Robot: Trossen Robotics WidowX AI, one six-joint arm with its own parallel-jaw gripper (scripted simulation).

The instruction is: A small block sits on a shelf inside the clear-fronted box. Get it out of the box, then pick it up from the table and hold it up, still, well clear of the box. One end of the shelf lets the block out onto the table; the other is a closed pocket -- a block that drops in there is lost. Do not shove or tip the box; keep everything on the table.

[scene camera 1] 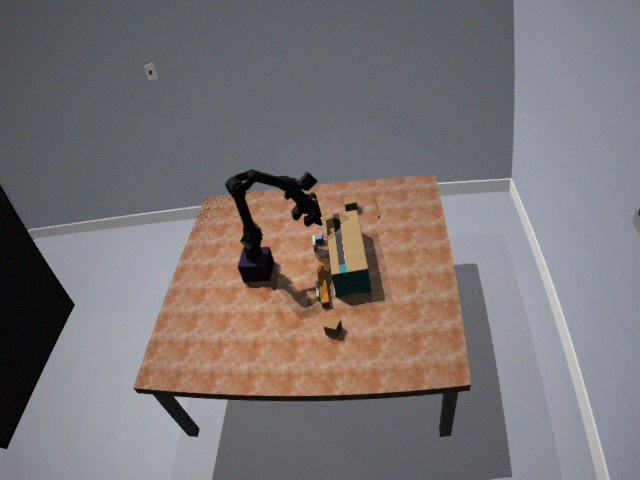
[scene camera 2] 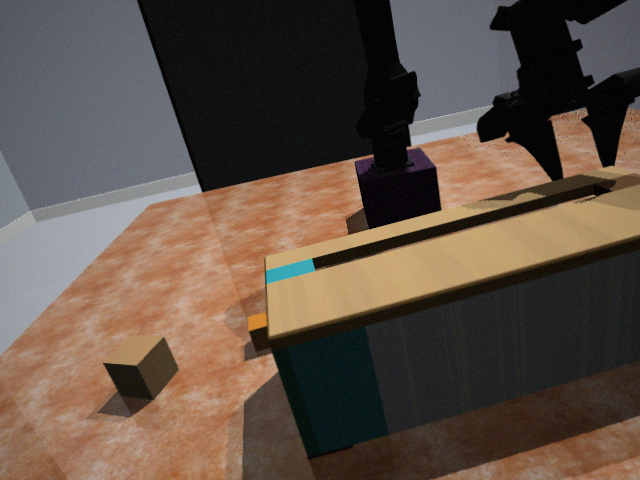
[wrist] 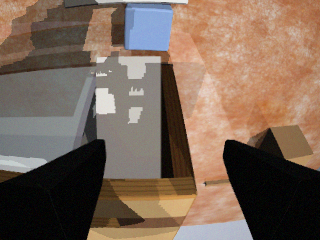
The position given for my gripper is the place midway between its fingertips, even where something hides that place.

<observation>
I see my gripper (scene camera 2: 585, 178), a box (scene camera 2: 374, 333) and a light-blue block (wrist: 144, 32).
The box is seen too in scene camera 1 (scene camera 1: 349, 269) and in the wrist view (wrist: 132, 103). My gripper is seen too in the wrist view (wrist: 166, 149). Scene camera 2 misses the light-blue block, which is hidden by the box.
</observation>
